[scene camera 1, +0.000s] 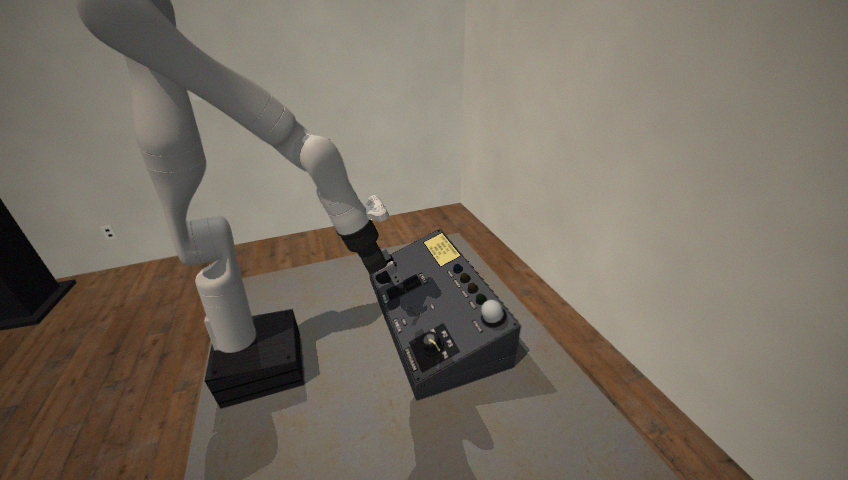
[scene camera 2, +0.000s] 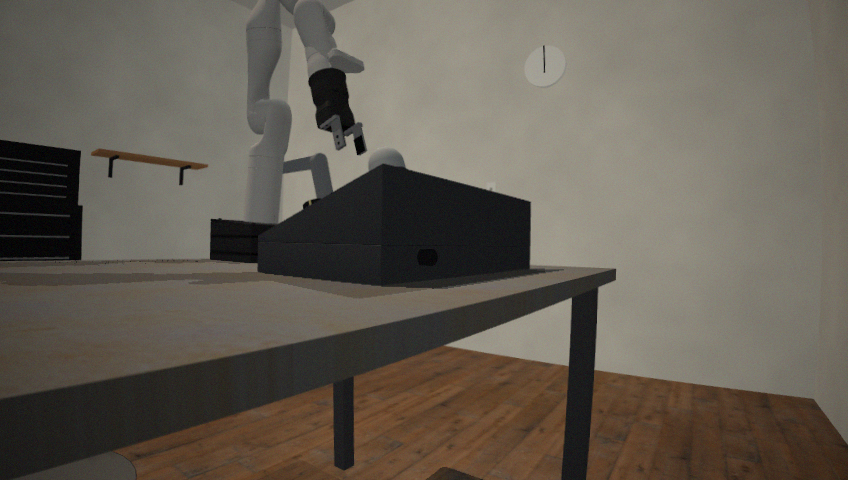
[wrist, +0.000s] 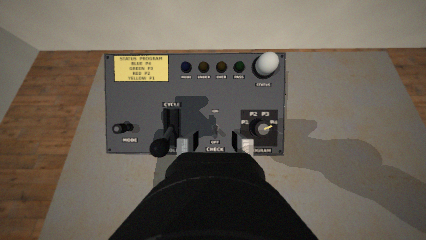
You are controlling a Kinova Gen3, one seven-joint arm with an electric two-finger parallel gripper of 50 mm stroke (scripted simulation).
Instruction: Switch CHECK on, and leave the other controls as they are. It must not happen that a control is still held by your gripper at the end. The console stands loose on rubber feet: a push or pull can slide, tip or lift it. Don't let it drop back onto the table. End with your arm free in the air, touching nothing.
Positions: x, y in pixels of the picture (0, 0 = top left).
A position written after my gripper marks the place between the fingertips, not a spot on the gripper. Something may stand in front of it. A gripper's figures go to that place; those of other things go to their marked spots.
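My gripper [scene camera 1: 395, 275] sits 86 cm from the lens, and there's a dark console [scene camera 1: 466, 335] that's 88 cm from the lens.
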